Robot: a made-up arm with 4 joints.
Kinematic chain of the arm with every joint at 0, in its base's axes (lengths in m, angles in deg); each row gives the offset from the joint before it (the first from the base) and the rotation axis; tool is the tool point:
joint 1: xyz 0 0 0.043 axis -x
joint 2: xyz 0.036 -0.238 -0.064 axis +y
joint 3: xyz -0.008 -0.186 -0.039 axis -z
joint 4: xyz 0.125 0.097 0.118 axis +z
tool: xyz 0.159 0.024 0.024
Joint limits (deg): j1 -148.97..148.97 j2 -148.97..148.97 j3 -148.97..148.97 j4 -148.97..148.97
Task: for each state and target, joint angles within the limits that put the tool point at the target. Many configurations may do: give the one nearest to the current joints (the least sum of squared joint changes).
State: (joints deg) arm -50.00 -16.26 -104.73 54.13
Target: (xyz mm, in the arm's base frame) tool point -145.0 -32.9 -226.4
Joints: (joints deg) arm -33.95 -64.61 -82.19 46.43
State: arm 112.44 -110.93 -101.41 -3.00
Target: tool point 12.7 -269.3 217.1
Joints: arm 90.97 -113.06 -101.48 -0.26
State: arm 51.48 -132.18 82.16 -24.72
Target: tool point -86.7 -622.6 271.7
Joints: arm 27.45 -133.32 69.66 -49.60
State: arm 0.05 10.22 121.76 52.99
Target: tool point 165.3 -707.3 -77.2
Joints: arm -9.94 17.25 117.42 49.85
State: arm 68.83 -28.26 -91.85 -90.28
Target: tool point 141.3 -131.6 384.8
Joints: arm 60.82 -6.54 -53.14 -98.73
